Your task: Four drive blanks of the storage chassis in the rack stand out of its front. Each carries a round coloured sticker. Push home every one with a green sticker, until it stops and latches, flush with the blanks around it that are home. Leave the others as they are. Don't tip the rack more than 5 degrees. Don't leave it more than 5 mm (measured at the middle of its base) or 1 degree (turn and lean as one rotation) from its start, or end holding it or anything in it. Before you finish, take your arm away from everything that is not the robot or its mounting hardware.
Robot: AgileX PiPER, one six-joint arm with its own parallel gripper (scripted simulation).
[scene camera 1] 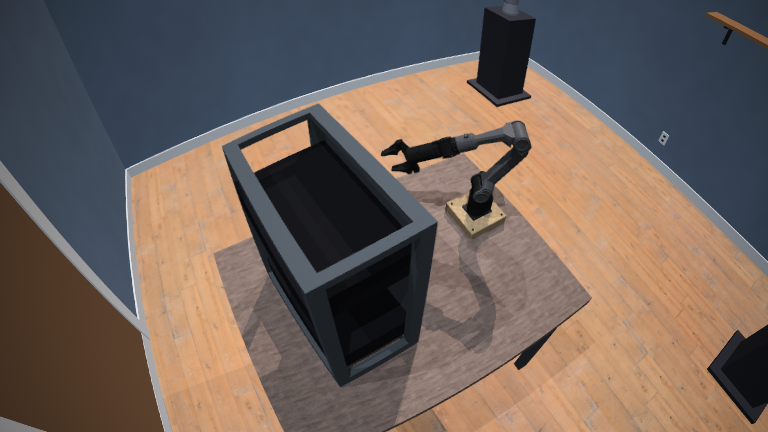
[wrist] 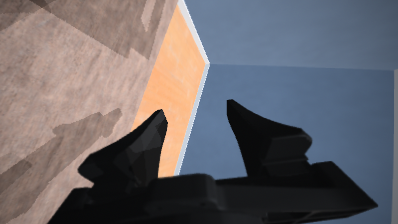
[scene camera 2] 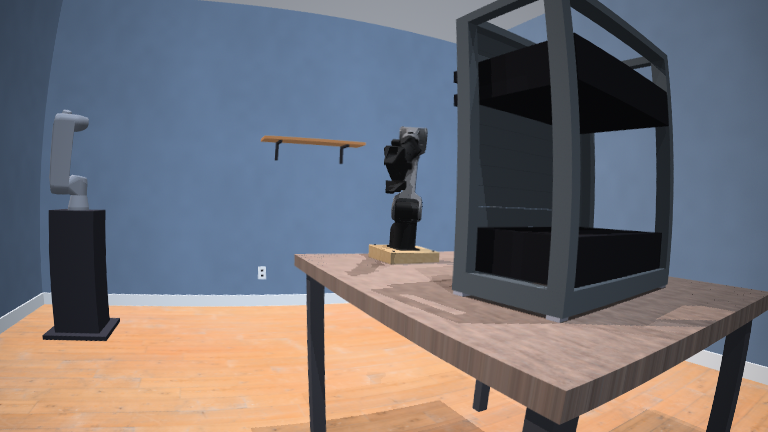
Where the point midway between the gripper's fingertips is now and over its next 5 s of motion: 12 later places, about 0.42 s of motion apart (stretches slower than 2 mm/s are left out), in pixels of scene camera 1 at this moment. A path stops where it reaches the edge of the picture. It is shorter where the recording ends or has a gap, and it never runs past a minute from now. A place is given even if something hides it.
My gripper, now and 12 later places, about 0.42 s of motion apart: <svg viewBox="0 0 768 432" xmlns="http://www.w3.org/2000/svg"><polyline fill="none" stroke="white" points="386,161 381,148 388,142 399,141 407,144 409,145 408,146 400,154 388,167 386,168 385,167 374,156 365,148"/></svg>
